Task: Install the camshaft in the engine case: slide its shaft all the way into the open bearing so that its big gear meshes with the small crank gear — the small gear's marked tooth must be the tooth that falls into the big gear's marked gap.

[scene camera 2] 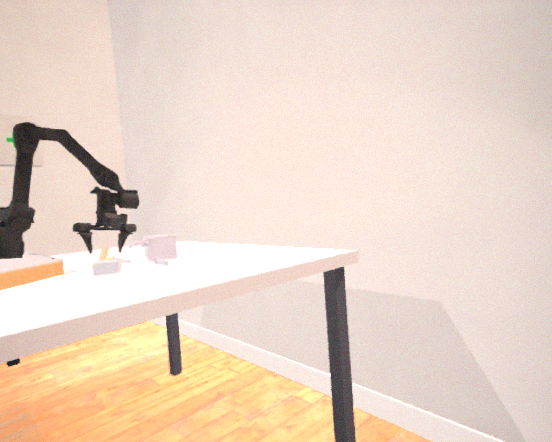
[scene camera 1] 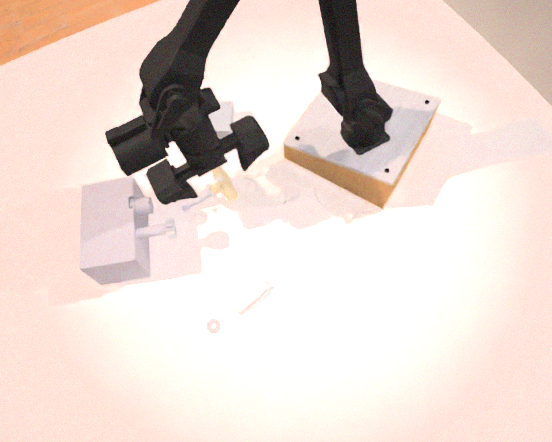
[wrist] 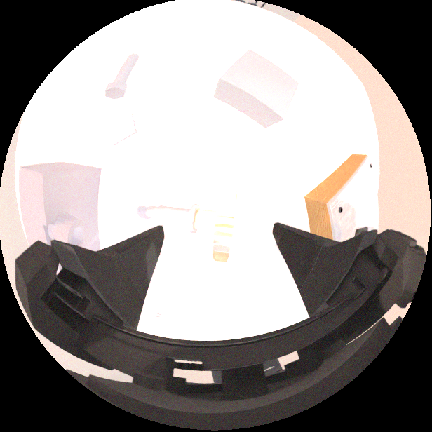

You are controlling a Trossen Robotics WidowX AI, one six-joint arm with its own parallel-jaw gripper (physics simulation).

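Frame: origin at the arm's base, x right, y ahead, z up, level; centimetres.
Seen in the pictures: gripper, fingertip midpoint: (scene camera 2: 105, 253) (scene camera 1: 220, 182); arm's base, link origin: (scene camera 2: 7, 256) (scene camera 1: 364, 135).
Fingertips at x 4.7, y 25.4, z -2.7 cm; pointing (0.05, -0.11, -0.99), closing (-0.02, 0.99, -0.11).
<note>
Pixels of each thing's top centre, then the offset from my fingertips to it. "spot": a spot on its surface instead.
- engine case, top centre: (scene camera 1: 124, 217) (scene camera 2: 150, 236) dz +3.8, dx -0.9, dy +16.4 cm
- short round bearing, surface spot: (scene camera 1: 143, 205) spot: dz +3.1, dx +0.0, dy +13.1 cm
- shaft with the small crank gear, surface spot: (scene camera 1: 171, 228) spot: dz +3.1, dx -6.0, dy +10.3 cm
- pale block, top centre: (scene camera 1: 213, 116) (scene camera 2: 107, 261) dz -0.9, dx +14.6, dy -4.6 cm
- small ring, top centre: (scene camera 1: 213, 325) dz -4.2, dx -20.7, dy +11.0 cm
- thin rod, top centre: (scene camera 1: 249, 295) dz -3.3, dx -19.2, dy +3.8 cm
The camshaft lies on the table, its yellow big gear (scene camera 1: 224, 185) (scene camera 2: 105, 253) (wrist: 223, 232) tilted up on edge and its pale shaft (scene camera 1: 198, 200) (wrist: 167, 209) pointing toward the engine case (scene camera 1: 107, 225) (scene camera 2: 163, 248) (wrist: 75, 192). The case's side carries a short round bearing (scene camera 1: 143, 205) (wrist: 65, 230) and a shaft with the small crank gear (scene camera 1: 171, 228). My gripper (scene camera 1: 207, 184) (scene camera 2: 105, 252) (wrist: 219, 230) is open, pointing down over the camshaft, with the big gear between and below the spread fingers in the wrist view. The marked tooth and gap cannot be made out in the glare.
A pale block (scene camera 1: 223, 120) (scene camera 2: 106, 267) (wrist: 257, 87) lies behind the gripper in scene camera 1. A hex-headed bolt (wrist: 120, 80) lies behind the case. A small ring (scene camera 1: 213, 326) and a thin rod (scene camera 1: 256, 300) lie in front. The arm's wooden-sided base (scene camera 1: 340, 177) (wrist: 320, 215) stands right.
</note>
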